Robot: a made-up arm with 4 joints. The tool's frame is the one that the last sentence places.
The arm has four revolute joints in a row. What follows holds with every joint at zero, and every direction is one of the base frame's.
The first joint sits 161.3 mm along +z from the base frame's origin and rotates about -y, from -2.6 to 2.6 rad.
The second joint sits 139.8 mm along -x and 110.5 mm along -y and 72 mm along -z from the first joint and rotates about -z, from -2.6 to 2.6 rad.
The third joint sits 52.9 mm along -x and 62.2 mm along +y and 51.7 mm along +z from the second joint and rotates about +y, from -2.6 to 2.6 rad.
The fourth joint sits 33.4 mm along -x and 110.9 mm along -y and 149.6 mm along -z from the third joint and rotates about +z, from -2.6 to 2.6 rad.
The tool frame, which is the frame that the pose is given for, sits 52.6 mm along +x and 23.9 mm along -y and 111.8 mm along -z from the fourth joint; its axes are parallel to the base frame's.
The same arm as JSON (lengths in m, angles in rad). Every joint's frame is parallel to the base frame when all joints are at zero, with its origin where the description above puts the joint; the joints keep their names.
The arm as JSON. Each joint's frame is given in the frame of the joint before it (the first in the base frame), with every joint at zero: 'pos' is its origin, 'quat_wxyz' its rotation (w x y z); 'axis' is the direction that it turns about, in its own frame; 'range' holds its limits. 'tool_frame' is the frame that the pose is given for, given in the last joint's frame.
{"length_unit": "m", "angle_unit": "rad", "joints": [{"joint": "joint 1", "pos": [0.0, 0.0, 0.1613], "quat_wxyz": [1.0, 0.0, 0.0, 0.0], "axis": "-y", "range": [-2.6, 2.6]}, {"joint": "joint 2", "pos": [-0.1398, -0.1105, -0.072], "quat_wxyz": [1.0, 0.0, 0.0, 0.0], "axis": "-z", "range": [-2.6, 2.6]}, {"joint": "joint 3", "pos": [-0.0529, 0.0622, 0.0517], "quat_wxyz": [1.0, 0.0, 0.0, 0.0], "axis": "+y", "range": [-2.6, 2.6]}, {"joint": "joint 4", "pos": [-0.0334, -0.1109, -0.1496], "quat_wxyz": [1.0, 0.0, 0.0, 0.0], "axis": "+z", "range": [-2.6, 2.6]}], "tool_frame": {"pos": [0.0526, -0.0239, -0.1118], "quat_wxyz": [1.0, 0.0, 0.0, 0.0]}}
